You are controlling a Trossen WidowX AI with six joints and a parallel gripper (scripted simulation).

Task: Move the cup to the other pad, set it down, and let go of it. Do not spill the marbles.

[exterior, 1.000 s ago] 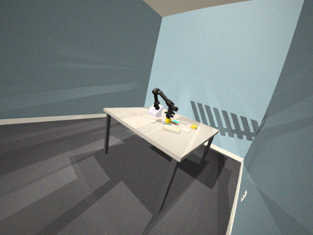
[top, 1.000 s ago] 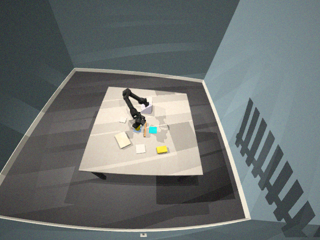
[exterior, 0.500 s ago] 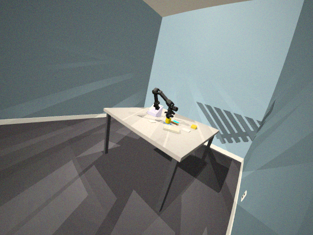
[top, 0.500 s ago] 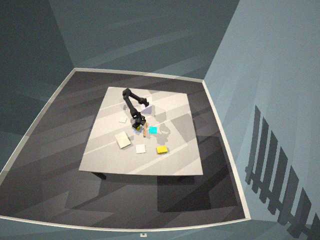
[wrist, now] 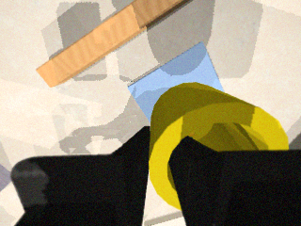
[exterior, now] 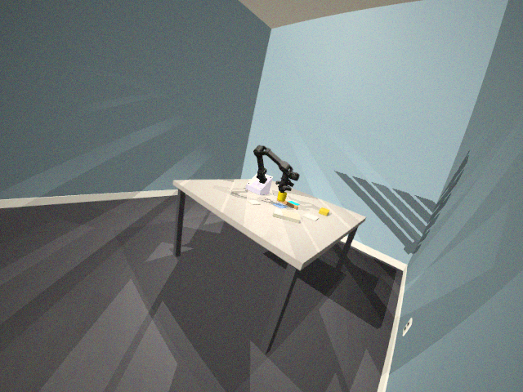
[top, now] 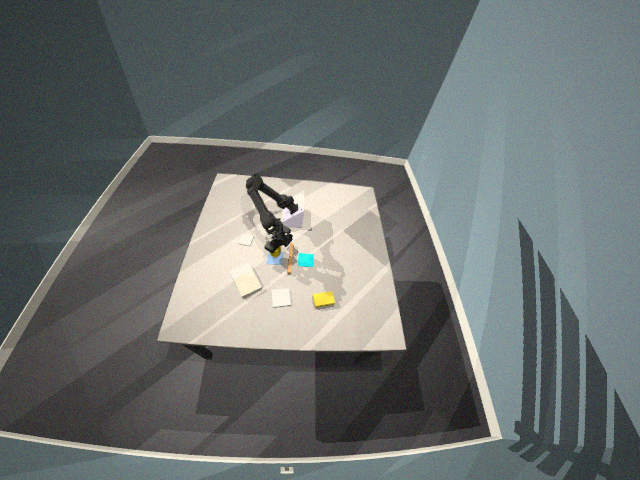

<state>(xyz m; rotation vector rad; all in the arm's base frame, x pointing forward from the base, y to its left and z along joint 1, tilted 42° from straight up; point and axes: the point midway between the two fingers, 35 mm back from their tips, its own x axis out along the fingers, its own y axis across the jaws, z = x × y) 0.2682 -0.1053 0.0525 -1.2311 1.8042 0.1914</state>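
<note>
My gripper tip is now 80 mm to the right of the wooden stick, 70 mm above it and 40 mm short of it. Also, from my gripper tip: yellow block (320 mm ahead, 240 mm to the left, 60 mm below); then light blue pad (80 mm below, 30 mm ahead, 20 mm to the right); then yellow cup (20 mm to the right, 20 mm ahead).
</note>
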